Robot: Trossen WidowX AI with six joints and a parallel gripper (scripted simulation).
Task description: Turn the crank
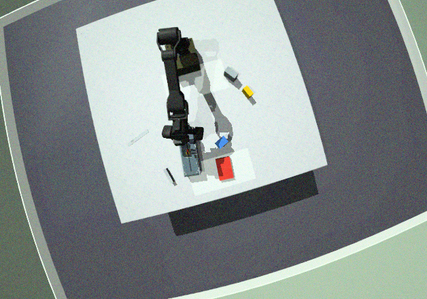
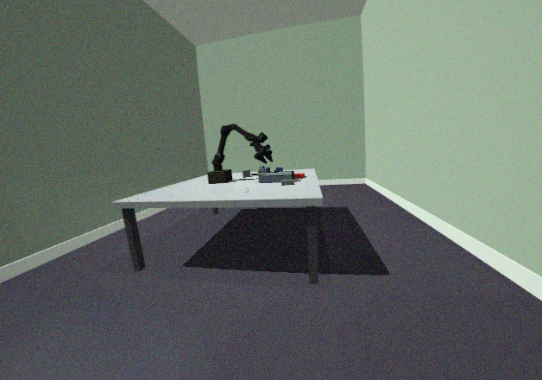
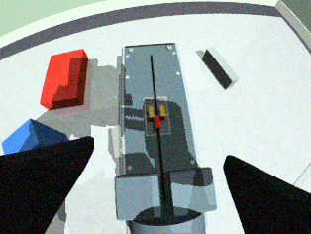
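The crank handle is 130 mm behind my gripper tip, 90 mm below it and 20 mm to the left of it. Round my gripper tip: grey bar 180 mm to the right, 130 mm below, 130 mm ahead; red pointer 70 mm below, 40 mm ahead, 10 mm to the right; blue block 170 mm to the left, 100 mm below, 70 mm ahead.
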